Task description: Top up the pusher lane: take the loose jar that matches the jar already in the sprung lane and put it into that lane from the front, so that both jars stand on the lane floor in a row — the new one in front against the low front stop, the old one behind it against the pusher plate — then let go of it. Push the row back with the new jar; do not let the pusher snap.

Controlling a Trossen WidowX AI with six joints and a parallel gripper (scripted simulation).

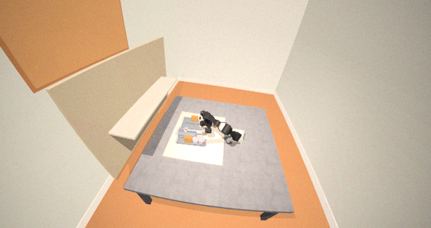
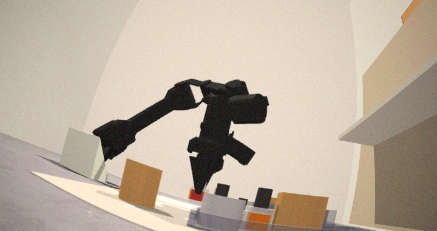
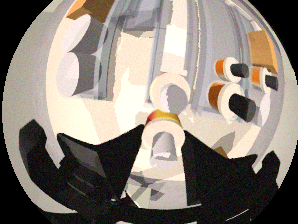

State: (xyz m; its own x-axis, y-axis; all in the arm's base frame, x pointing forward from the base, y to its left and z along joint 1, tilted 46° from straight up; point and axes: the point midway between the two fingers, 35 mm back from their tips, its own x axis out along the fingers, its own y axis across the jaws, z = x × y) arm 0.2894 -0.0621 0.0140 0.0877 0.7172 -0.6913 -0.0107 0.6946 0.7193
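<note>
Right now my gripper tip is 190 mm short of the pusher rack, 30 mm to the right of it and 30 mm above it.
</note>
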